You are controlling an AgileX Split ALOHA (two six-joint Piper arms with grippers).
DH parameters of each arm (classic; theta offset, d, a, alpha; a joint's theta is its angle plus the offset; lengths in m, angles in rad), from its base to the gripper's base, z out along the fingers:
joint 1: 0 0.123 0 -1.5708
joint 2: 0.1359 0 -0.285 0
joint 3: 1.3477 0 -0.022 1.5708
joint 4: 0 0.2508 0 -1.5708
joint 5: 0 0 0.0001 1.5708
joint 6: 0 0.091 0 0
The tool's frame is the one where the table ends.
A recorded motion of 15 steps. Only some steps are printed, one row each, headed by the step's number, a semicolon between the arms.
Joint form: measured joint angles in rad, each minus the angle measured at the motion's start. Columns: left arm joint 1, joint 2, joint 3, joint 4, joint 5, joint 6; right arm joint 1, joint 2, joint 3, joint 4, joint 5, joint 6.
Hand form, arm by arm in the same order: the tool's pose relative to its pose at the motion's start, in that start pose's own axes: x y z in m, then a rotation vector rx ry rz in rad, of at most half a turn. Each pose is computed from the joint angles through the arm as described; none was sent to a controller.
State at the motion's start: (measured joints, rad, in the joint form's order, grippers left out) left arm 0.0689 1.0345 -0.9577 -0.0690 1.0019 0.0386; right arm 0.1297 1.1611 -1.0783 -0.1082 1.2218 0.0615
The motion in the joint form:
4: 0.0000 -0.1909 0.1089 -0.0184 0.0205 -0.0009; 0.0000 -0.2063 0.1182 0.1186 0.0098 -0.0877
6: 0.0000 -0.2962 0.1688 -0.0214 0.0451 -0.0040; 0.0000 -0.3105 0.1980 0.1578 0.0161 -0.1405
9: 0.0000 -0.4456 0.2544 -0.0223 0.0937 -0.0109; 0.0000 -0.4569 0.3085 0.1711 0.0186 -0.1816
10: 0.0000 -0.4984 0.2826 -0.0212 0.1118 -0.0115; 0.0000 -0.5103 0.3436 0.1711 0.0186 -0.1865
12: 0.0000 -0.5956 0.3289 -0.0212 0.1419 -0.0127; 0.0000 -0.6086 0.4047 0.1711 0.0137 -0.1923
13: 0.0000 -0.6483 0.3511 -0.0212 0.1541 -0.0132; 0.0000 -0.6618 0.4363 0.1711 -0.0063 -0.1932
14: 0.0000 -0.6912 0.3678 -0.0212 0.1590 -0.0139; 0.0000 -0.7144 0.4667 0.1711 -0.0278 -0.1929
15: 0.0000 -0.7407 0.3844 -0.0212 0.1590 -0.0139; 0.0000 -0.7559 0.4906 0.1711 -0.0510 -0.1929
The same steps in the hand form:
4: 0.0397 -0.0029 -0.0234 0.0166 -0.0619 -0.0052; 0.0471 0.0069 -0.0211 -0.1115 -0.0763 -0.0435
6: 0.0635 -0.0038 -0.0322 0.0205 -0.0827 -0.0064; 0.0737 0.0095 -0.0225 -0.1466 -0.0978 -0.0843
9: 0.0988 -0.0045 -0.0395 0.0236 -0.0977 -0.0087; 0.1093 0.0101 -0.0196 -0.1561 -0.1347 -0.1209
10: 0.1109 -0.0046 -0.0412 0.0234 -0.1042 -0.0069; 0.1212 0.0099 -0.0184 -0.1549 -0.1534 -0.1253
12: 0.1318 -0.0049 -0.0439 0.0246 -0.1248 -0.0041; 0.1415 0.0097 -0.0155 -0.1524 -0.1959 -0.1298
13: 0.1423 -0.0050 -0.0452 0.0251 -0.1431 -0.0023; 0.1505 0.0096 -0.0138 -0.1500 -0.2375 -0.1284
14: 0.1500 -0.0051 -0.0463 0.0254 -0.1643 -0.0011; 0.1588 0.0096 -0.0118 -0.1476 -0.2811 -0.1256
15: 0.1580 -0.0052 -0.0478 0.0255 -0.1971 0.0012; 0.1646 0.0095 -0.0101 -0.1452 -0.3218 -0.1230

